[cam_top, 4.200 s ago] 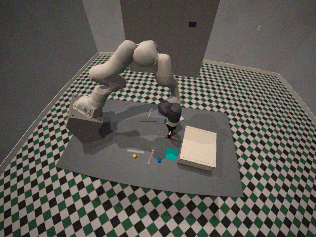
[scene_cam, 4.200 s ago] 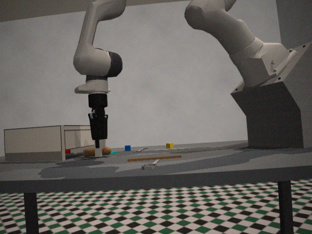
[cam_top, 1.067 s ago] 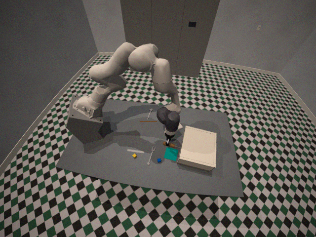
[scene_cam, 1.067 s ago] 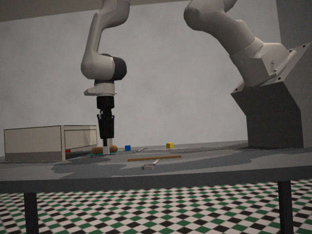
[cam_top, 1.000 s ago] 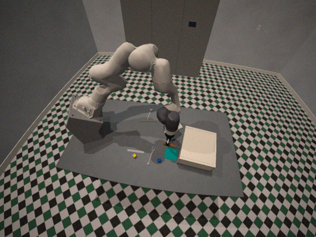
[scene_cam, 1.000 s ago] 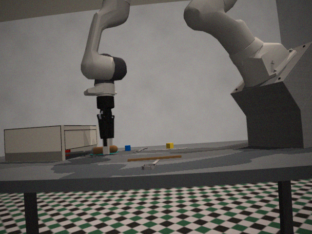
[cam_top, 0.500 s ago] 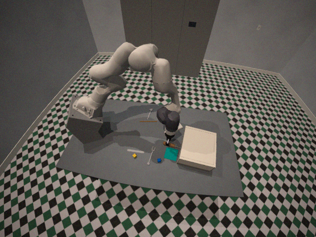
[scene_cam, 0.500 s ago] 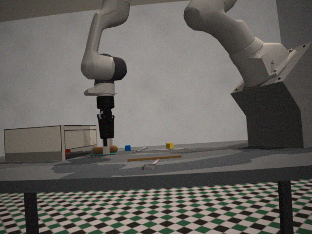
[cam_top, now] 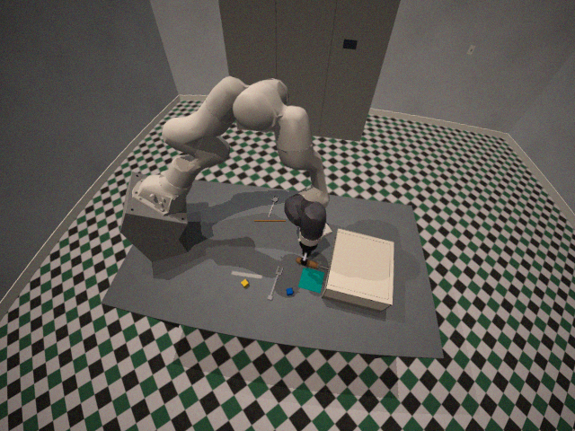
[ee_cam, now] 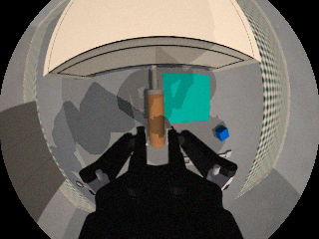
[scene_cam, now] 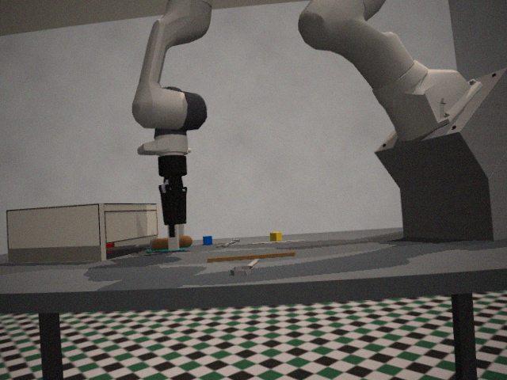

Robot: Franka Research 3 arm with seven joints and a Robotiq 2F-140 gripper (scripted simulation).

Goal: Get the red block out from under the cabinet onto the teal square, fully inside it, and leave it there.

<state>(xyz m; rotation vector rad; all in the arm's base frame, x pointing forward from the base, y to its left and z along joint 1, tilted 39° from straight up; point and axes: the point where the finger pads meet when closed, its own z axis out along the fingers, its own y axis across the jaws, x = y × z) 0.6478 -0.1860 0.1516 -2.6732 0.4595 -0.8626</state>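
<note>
Now: hand 28 cm past the grey stick, 7 cm to the left of it and 4 cm above it. From my hand the other things lie so: blue block: 7 cm behind, 15 cm to the right, 3 cm below; hook tool: 13 cm ahead, 7 cm to the right, 2 cm below; teal square: 3 cm ahead, 8 cm to the right, 4 cm below.
</note>
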